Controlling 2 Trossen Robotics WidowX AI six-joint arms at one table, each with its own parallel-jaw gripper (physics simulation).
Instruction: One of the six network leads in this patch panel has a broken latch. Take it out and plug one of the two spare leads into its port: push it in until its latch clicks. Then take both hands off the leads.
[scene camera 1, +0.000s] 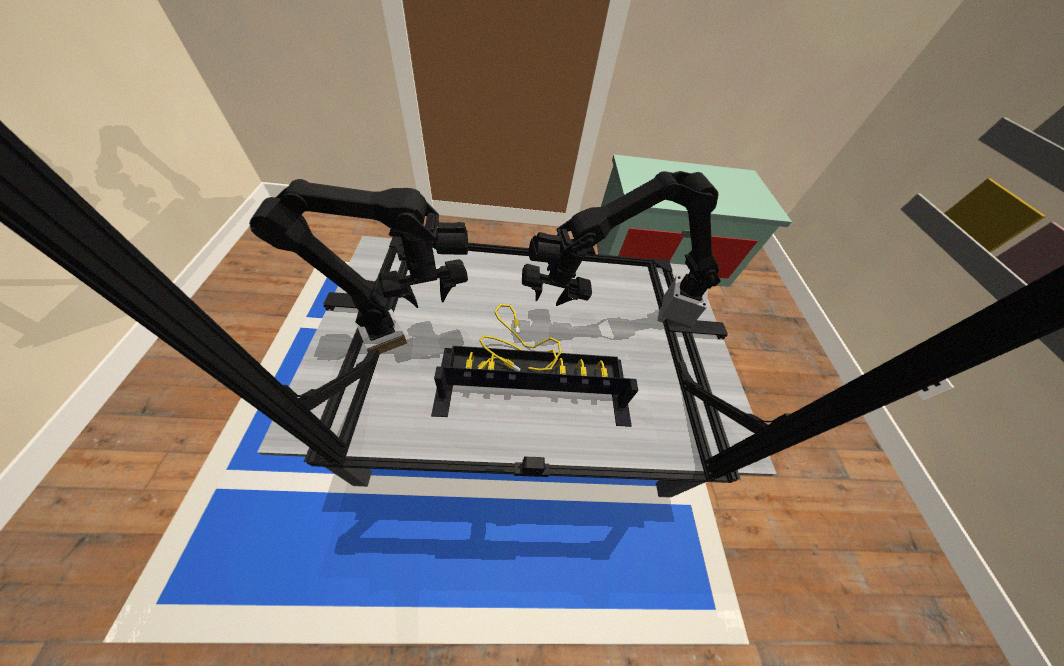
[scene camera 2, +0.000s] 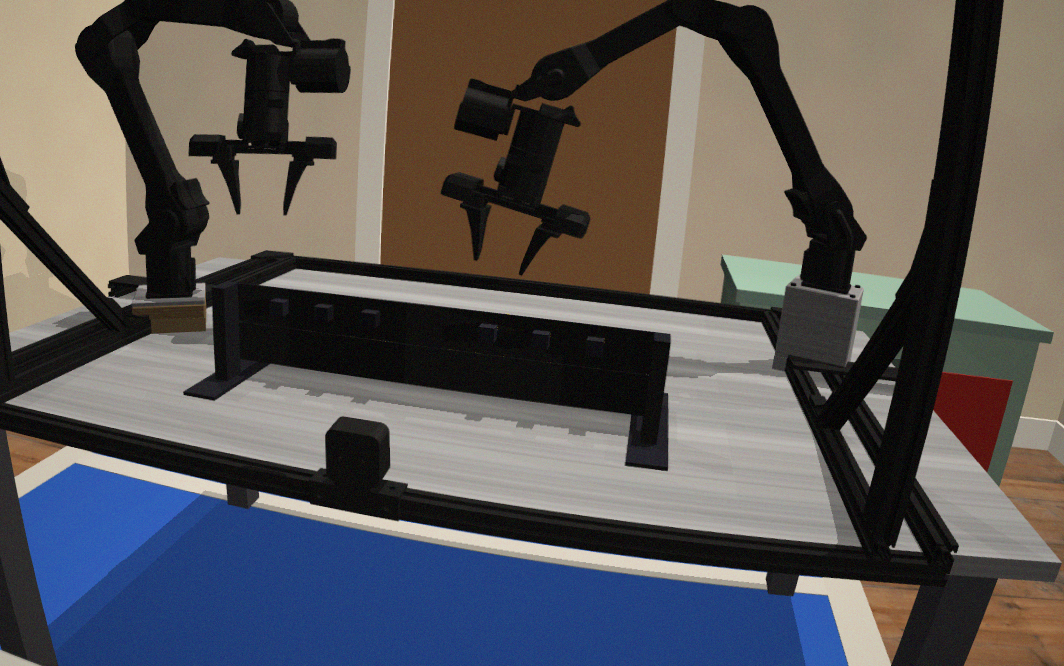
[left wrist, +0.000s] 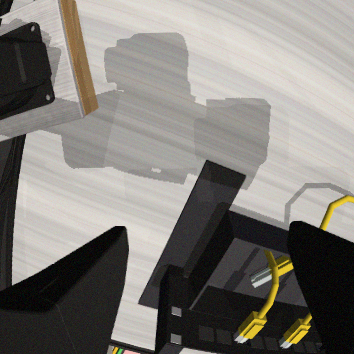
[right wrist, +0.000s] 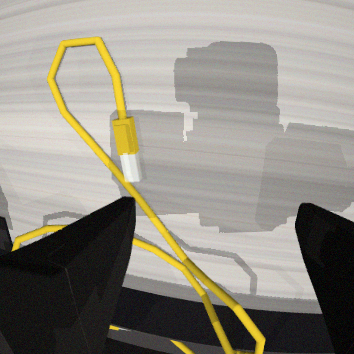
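Seen in the pictures: left gripper, fingertip midpoint: (scene camera 1: 430, 303) (scene camera 2: 261, 214) (left wrist: 209, 236); right gripper, fingertip midpoint: (scene camera 1: 546, 302) (scene camera 2: 498, 267) (right wrist: 219, 212); left arm's base, link origin: (scene camera 1: 379, 327) (scene camera 2: 170, 292) (left wrist: 11, 73); right arm's base, link origin: (scene camera 1: 691, 290) (scene camera 2: 826, 286).
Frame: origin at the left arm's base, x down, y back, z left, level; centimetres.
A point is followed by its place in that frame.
Note:
The black patch panel (scene camera 1: 541, 383) {y -29.3, x -1.4, z -36.1 cm} (scene camera 2: 439, 353) {y -29.1, x -1.5, z -36.0 cm} stands on the table. Several yellow leads stand in its ports, including one plug (scene camera 1: 469, 361) {y -15.5, x -5.1, z -23.9 cm} (left wrist: 251, 327) {y -15.0, x -5.1, z -23.7 cm} at the left end. One loose yellow plug (scene camera 1: 482, 364) {y -19.4, x 0.8, z -23.0 cm} (left wrist: 282, 267) {y -19.3, x 0.8, z -22.8 cm} and another loose plug (scene camera 1: 510, 364) {y -25.6, x -0.1, z -26.9 cm} lie in the tray behind the ports. A yellow lead's plug (scene camera 1: 515, 323) {y -35.0, x 3.1, z -13.7 cm} (right wrist: 125, 136) {y -36.0, x 3.1, z -13.4 cm} with a clear tip lies on the table behind the panel, its cable looped. My right gripper (scene camera 1: 548, 302) {y -42.3, x -6.3, z -17.2 cm} (scene camera 2: 498, 266) {y -42.3, x -6.3, z -17.2 cm} (right wrist: 219, 212) {y -42.3, x -6.3, z -17.2 cm} is open above the table, apart from that plug. My left gripper (scene camera 1: 429, 303) {y -12.7, x -11.8, z -8.2 cm} (scene camera 2: 261, 212) {y -12.7, x -11.8, z -8.2 cm} (left wrist: 209, 236) {y -12.7, x -11.8, z -8.2 cm} is open, high at the left. No broken latch can be made out.
The panel stands on feet (scene camera 1: 440, 405) {y -5.6, x 4.0, z -26.9 cm} (scene camera 2: 647, 451) {y -45.2, x 4.0, z -52.0 cm} at both ends. A black frame borders the table (scene camera 1: 486, 435) {y -12.1, x 4.4, z -39.2 cm}, with a small black box (scene camera 1: 533, 465) {y -17.1, x -1.0, z -51.8 cm} (scene camera 2: 357, 449) {y -17.4, x 0.4, z -52.7 cm} at its front. Slanting posts (scene camera 1: 895, 373) {y -53.7, x -43.8, z -72.9 cm} rise at both sides. A green cabinet (scene camera 1: 706, 188) stands behind.

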